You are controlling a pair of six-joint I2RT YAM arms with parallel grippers.
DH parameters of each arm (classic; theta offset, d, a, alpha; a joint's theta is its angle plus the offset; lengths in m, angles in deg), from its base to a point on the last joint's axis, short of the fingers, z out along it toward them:
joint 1: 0 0.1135 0.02 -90
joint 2: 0 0 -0.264 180
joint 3: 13.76 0 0.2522 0
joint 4: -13.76 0 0.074 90
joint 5: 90 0 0 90
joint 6: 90 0.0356 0 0
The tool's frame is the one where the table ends.
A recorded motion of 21 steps. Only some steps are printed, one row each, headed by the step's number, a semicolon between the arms.
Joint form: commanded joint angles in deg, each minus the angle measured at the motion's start. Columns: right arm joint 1, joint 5, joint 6, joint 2, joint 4, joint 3; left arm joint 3, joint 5, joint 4, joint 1, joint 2, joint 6.
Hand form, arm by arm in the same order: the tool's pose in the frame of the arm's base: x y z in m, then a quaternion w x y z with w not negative. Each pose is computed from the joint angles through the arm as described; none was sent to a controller.
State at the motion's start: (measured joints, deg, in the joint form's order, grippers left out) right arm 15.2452 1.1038 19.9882 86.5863 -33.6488 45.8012; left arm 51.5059 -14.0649 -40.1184 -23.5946 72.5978 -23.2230
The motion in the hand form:
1: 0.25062 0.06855 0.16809 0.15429 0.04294 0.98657 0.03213; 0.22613 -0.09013 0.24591 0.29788 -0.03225 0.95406 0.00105
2: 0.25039 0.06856 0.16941 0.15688 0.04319 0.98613 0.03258; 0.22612 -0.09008 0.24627 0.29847 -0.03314 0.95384 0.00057
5: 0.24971 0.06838 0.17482 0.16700 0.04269 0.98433 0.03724; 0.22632 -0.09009 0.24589 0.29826 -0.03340 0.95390 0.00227
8: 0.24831 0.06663 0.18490 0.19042 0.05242 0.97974 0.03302; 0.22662 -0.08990 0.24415 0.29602 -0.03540 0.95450 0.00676
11: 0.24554 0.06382 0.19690 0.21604 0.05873 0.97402 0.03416; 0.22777 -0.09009 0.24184 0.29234 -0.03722 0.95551 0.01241
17: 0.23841 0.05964 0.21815 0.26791 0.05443 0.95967 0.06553; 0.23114 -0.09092 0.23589 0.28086 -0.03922 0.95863 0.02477
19: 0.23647 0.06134 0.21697 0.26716 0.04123 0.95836 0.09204; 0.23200 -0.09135 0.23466 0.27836 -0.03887 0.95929 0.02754
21: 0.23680 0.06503 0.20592 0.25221 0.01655 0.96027 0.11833; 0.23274 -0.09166 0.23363 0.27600 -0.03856 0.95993 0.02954
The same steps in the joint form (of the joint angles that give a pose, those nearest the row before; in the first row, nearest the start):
1: 0.32 0.85 0.25 -1.76 -0.17 0.88; 0.18 -0.35 1.53 -0.22 -1.36 -0.33
2: 0.34 0.91 0.29 -2.05 -0.18 0.90; 0.22 -0.35 1.53 -0.21 -1.40 -0.42
5: 0.32 0.74 0.23 -3.20 -0.18 1.03; 0.21 -0.52 1.53 -0.22 -1.31 -0.42
8: 0.23 2.18 0.97 -5.39 -0.12 1.22; 0.09 -0.94 1.46 -0.21 -1.04 -0.59
11: -0.10 2.98 1.15 -8.17 -0.11 1.33; 0.09 -1.40 1.36 -0.21 -0.46 -0.77
17: -0.91 0.93 0.26 -13.89 1.84 0.67; 0.26 -2.19 1.01 -0.18 1.23 -1.03
19: -0.88 -2.28 -0.34 -14.47 2.97 -0.19; 0.35 -2.37 0.93 -0.21 1.64 -1.04
21: -0.62 -6.19 -1.94 -13.18 4.99 -1.74; 0.44 -2.46 0.84 -0.22 2.00 -1.04

